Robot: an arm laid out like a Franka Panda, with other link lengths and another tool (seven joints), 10 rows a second.
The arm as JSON. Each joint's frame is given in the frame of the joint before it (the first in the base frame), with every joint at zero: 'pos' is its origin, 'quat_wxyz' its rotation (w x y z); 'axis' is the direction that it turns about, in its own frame. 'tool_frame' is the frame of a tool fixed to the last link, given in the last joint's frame.
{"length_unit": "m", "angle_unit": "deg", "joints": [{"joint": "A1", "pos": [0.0, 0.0, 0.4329], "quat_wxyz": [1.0, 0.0, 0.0, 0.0], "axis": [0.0, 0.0, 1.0]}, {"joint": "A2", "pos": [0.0, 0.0, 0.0], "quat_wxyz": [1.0, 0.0, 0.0, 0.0], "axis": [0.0, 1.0, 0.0]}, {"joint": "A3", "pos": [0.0, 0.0, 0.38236], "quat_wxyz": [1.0, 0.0, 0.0, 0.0], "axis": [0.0, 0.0, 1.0]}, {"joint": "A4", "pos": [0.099, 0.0, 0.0], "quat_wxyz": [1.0, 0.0, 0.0, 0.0], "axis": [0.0, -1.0, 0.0]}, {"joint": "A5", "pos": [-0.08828, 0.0, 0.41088], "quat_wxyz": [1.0, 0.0, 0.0, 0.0], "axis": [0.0, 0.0, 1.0]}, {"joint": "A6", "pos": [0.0, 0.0, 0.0], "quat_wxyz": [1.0, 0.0, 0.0, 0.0], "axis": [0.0, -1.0, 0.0]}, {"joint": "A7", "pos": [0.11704, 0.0, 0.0], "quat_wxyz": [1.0, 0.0, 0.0, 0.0], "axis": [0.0, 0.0, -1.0]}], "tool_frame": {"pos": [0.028, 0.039, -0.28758], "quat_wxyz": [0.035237, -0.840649, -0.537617, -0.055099]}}
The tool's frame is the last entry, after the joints.
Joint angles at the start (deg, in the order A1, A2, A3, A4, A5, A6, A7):
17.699, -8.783, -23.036, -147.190, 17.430, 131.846, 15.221
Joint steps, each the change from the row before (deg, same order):
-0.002, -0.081, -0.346, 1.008, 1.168, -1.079, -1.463
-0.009, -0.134, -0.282, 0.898, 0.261, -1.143, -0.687
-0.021, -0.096, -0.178, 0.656, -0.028, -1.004, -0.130
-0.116, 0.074, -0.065, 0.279, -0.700, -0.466, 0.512
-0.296, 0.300, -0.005, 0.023, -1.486, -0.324, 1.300
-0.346, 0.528, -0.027, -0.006, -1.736, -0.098, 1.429
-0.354, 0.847, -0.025, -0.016, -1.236, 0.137, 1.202
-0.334, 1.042, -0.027, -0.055, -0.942, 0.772, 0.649
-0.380, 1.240, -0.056, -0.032, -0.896, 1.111, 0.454
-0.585, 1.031, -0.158, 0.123, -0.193, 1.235, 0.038
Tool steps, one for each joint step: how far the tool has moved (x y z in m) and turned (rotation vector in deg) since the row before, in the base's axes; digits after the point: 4 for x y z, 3 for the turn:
0.0052, 0.0011, 0.0082, 1.204, -0.534, 0.396
0.0032, -0.0001, 0.0069, 0.591, -0.193, 0.430
0.0013, -0.0002, 0.0045, 0.309, 0.130, 0.187
-0.0004, -0.0027, 0.0000, -0.413, 0.400, -0.047
-0.0032, -0.0060, -0.0048, -1.128, 1.002, -0.378
-0.0031, -0.0079, -0.0067, -1.456, 1.073, -0.452
-0.0024, -0.0076, -0.0085, -1.256, 1.071, -0.653
-0.0001, -0.0078, -0.0090, -1.220, 0.540, -0.435
0.0011, -0.0090, -0.0097, -1.301, 0.336, -0.393
0.0040, -0.0104, -0.0059, -0.779, -0.265, -0.835

